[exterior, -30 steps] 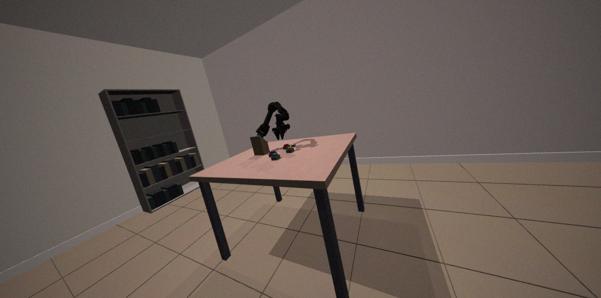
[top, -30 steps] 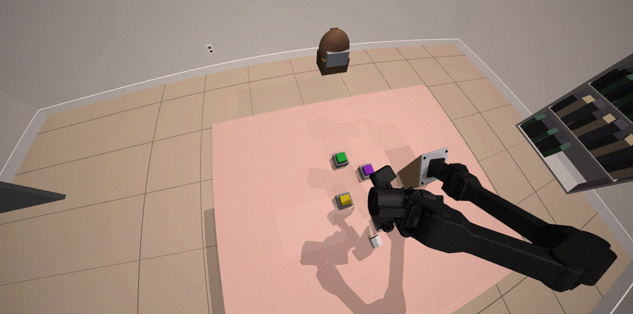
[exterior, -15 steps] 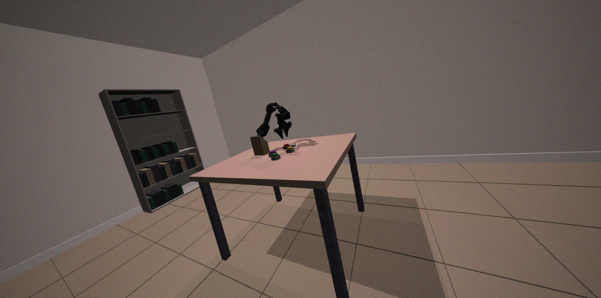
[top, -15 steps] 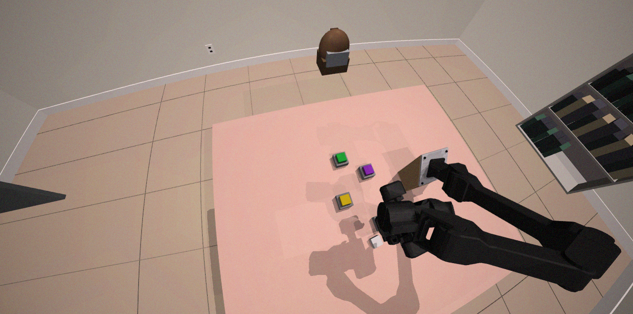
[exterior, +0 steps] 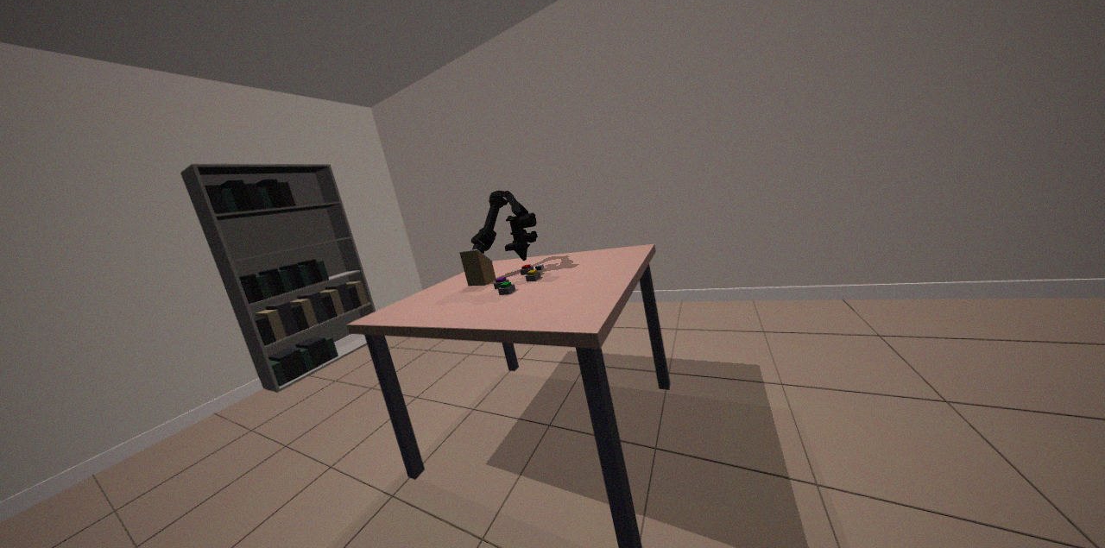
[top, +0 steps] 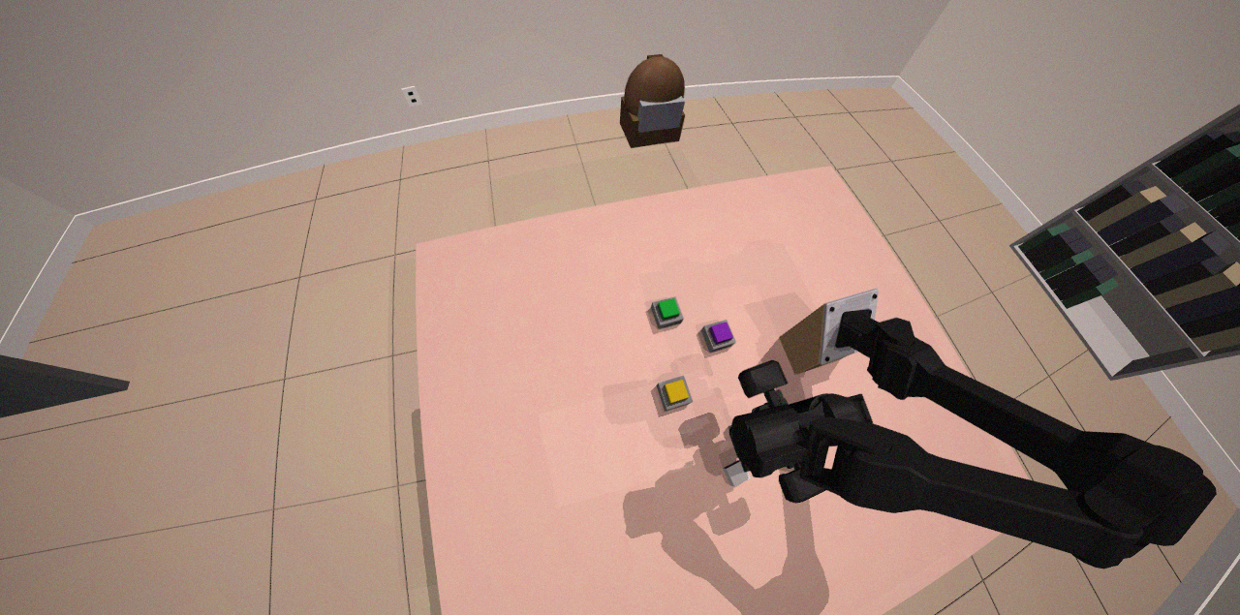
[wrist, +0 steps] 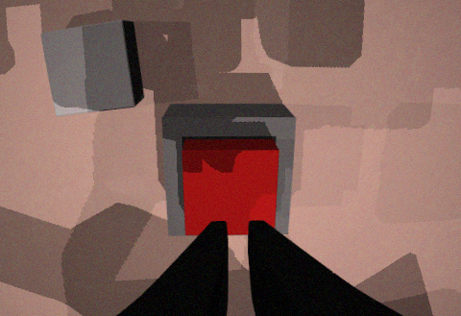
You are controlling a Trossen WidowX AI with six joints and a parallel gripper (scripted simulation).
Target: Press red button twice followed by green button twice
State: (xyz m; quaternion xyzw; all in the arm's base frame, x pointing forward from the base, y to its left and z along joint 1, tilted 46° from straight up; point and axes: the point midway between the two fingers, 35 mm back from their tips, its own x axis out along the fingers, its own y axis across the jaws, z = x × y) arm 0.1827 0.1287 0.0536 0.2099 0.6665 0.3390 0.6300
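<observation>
Right now the red button is 3 cm below my gripper tip. Round my gripper tip: purple button: 1 cm ahead, 18 cm to the right, 3 cm below; grey block: 3 cm ahead, 6 cm to the left, 5 cm below; yellow button: 11 cm ahead, 9 cm to the right, 3 cm below.
</observation>
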